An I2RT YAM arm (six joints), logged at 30 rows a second.
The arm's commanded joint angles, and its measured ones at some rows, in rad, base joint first. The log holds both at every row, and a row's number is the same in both.
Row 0, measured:
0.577, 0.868, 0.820, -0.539, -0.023, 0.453
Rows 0 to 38, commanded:
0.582, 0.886, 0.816, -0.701, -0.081, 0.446
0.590, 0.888, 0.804, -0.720, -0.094, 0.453
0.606, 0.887, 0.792, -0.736, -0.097, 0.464
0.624, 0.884, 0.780, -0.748, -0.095, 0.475
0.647, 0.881, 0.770, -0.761, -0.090, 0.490
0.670, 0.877, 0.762, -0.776, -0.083, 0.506
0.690, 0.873, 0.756, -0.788, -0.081, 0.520
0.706, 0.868, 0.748, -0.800, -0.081, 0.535
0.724, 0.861, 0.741, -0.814, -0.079, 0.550
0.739, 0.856, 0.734, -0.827, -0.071, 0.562
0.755, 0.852, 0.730, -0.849, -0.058, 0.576
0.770, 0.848, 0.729, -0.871, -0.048, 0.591
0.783, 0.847, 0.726, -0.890, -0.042, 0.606
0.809, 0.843, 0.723, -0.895, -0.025, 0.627
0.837, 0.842, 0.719, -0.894, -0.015, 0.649
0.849, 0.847, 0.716, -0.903, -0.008, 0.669
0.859, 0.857, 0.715, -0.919, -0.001, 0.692
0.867, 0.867, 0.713, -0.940, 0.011, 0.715
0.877, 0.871, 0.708, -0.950, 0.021, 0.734
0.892, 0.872, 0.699, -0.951, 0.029, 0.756
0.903, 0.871, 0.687, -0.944, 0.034, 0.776
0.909, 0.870, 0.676, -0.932, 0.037, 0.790
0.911, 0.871, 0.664, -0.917, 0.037, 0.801
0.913, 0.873, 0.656, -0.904, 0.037, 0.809
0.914, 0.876, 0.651, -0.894, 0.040, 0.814
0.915, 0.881, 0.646, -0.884, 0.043, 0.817
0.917, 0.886, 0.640, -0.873, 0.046, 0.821
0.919, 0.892, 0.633, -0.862, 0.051, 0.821
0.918, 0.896, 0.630, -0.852, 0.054, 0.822
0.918, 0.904, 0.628, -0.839, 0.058, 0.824
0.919, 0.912, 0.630, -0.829, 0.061, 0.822
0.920, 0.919, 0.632, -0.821, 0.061, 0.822
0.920, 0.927, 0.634, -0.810, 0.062, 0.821
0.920, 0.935, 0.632, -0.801, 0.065, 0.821
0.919, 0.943, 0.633, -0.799, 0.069, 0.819
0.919, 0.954, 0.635, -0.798, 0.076, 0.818
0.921, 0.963, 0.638, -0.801, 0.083, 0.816
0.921, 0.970, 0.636, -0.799, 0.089, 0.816
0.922, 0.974, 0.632, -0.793, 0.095, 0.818
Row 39, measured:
0.920, 0.964, 0.633, -0.811, 0.056, 0.808
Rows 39 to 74, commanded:
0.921, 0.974, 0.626, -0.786, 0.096, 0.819
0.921, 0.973, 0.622, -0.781, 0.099, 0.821
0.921, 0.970, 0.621, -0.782, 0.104, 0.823
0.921, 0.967, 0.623, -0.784, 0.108, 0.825
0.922, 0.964, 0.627, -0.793, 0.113, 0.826
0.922, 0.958, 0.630, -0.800, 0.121, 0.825
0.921, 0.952, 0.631, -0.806, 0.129, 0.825
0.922, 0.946, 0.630, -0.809, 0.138, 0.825
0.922, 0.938, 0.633, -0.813, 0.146, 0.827
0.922, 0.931, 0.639, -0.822, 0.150, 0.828
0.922, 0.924, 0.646, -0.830, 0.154, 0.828
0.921, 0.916, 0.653, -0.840, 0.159, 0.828
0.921, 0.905, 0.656, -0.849, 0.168, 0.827
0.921, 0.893, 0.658, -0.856, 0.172, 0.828
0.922, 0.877, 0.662, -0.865, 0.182, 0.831
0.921, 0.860, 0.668, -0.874, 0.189, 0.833
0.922, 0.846, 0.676, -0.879, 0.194, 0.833
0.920, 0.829, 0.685, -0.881, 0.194, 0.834
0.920, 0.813, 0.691, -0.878, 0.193, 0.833
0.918, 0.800, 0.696, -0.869, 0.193, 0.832
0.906, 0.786, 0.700, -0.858, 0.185, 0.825
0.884, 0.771, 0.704, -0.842, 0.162, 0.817
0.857, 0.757, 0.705, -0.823, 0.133, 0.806
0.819, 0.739, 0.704, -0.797, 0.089, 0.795
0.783, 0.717, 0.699, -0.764, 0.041, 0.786
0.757, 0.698, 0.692, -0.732, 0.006, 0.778
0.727, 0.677, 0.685, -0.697, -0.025, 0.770
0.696, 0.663, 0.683, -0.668, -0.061, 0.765
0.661, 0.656, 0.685, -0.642, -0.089, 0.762
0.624, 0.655, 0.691, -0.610, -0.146, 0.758
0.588, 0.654, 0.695, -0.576, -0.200, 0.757
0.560, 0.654, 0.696, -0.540, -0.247, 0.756
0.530, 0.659, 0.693, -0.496, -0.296, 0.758
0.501, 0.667, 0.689, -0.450, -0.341, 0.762
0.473, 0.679, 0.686, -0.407, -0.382, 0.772
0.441, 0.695, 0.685, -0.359, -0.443, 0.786
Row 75, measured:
0.490, 0.676, 0.685, -0.594, -0.236, 0.775
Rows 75 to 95, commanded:
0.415, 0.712, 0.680, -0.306, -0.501, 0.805
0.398, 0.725, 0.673, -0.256, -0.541, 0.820
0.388, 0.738, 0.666, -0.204, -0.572, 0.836
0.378, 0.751, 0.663, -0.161, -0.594, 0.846
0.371, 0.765, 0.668, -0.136, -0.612, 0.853
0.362, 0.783, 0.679, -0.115, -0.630, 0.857
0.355, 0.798, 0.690, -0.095, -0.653, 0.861
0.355, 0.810, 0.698, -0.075, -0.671, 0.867
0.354, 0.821, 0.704, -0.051, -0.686, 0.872
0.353, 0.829, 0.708, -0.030, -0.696, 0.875
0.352, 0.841, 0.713, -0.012, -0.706, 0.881
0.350, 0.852, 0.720, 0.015, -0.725, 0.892
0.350, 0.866, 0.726, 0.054, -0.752, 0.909
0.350, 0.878, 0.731, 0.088, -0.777, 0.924
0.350, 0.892, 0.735, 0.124, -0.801, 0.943
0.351, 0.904, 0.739, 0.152, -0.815, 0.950
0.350, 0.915, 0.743, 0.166, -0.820, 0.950
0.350, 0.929, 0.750, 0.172, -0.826, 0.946
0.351, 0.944, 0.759, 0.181, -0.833, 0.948
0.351, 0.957, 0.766, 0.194, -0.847, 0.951
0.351, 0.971, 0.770, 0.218, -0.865, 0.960
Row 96, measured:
0.352, 0.953, 0.753, 0.056, -0.788, 0.930
